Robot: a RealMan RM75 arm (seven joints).
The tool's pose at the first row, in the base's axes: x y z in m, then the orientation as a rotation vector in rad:
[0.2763, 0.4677, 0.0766, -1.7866, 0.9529, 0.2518]
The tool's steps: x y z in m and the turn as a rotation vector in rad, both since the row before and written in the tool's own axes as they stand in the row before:
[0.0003, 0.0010, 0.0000, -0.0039, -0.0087, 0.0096]
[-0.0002, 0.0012, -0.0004, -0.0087, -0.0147, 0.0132]
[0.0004, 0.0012, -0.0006, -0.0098, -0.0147, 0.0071]
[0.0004, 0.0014, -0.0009, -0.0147, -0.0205, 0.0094]
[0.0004, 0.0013, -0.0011, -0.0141, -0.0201, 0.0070]
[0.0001, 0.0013, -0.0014, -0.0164, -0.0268, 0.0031]
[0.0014, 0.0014, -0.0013, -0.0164, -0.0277, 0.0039]
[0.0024, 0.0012, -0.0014, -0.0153, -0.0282, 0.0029]
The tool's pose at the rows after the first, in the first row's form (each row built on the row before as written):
[0.2758, 0.4674, 0.0757, -1.7835, 0.9556, 0.2675]
[0.2747, 0.4670, 0.0752, -1.7814, 0.9574, 0.2931]
[0.2740, 0.4661, 0.0744, -1.7828, 0.9535, 0.3155]
[0.2730, 0.4649, 0.0736, -1.7857, 0.9475, 0.3469]
[0.2721, 0.4636, 0.0730, -1.7889, 0.9395, 0.3761]
[0.2710, 0.4621, 0.0727, -1.7933, 0.9229, 0.4099]
[0.2707, 0.4601, 0.0714, -1.7967, 0.9062, 0.4449]
[0.2712, 0.4577, 0.0696, -1.7989, 0.8881, 0.4791]

